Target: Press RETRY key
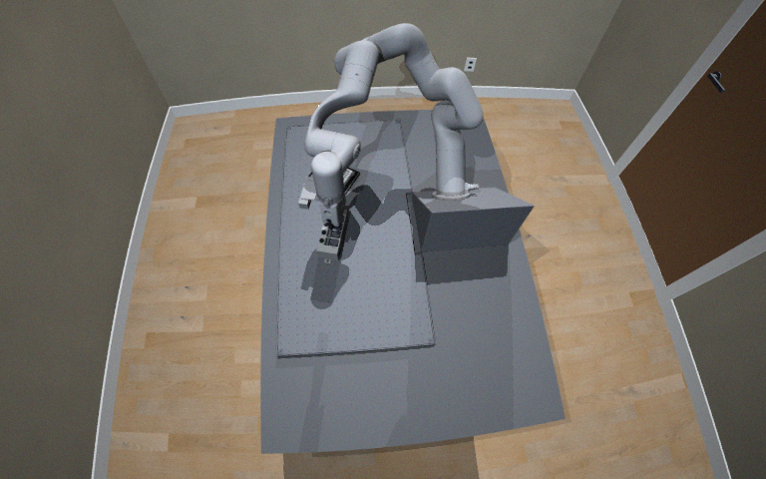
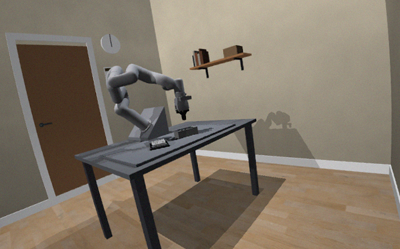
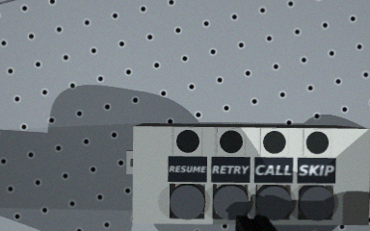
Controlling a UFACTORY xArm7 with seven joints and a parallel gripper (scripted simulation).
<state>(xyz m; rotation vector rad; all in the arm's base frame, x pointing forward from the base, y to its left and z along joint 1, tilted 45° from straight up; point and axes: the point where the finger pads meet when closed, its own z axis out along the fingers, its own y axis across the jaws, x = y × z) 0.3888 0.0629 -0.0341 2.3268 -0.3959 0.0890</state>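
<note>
Now: hand 20 mm to the left of the operator panel and 100 mm above it.
</note>
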